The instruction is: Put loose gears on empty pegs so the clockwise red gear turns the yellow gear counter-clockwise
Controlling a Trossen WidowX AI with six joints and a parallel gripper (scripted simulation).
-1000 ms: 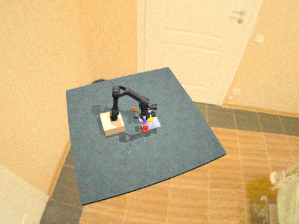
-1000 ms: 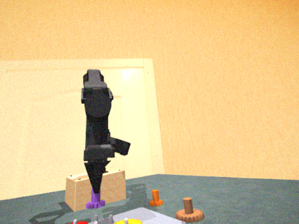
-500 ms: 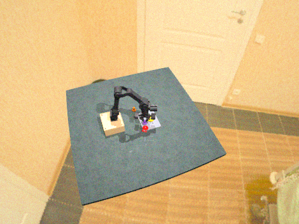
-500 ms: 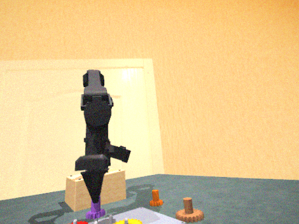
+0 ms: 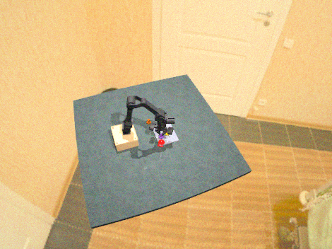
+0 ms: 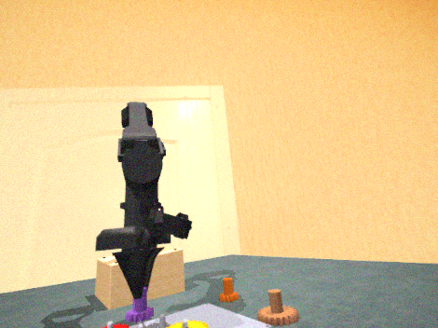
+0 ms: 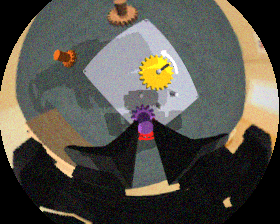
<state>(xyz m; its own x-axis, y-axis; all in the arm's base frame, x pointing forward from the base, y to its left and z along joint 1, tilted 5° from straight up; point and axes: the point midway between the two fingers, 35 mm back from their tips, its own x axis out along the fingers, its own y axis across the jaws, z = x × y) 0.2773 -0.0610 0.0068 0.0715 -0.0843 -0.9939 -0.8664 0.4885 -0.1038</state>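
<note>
Now: the red gear 4 cm to the right of my gripper tip, 4 cm below it and 1 cm behind it. From my gripper tip the other things lie so: yellow gear (6 cm ahead, 5 cm to the left, 4 cm below); then white arrow (10 cm ahead, 6 cm to the left, 5 cm below); then purple gear (1 cm below).
</note>
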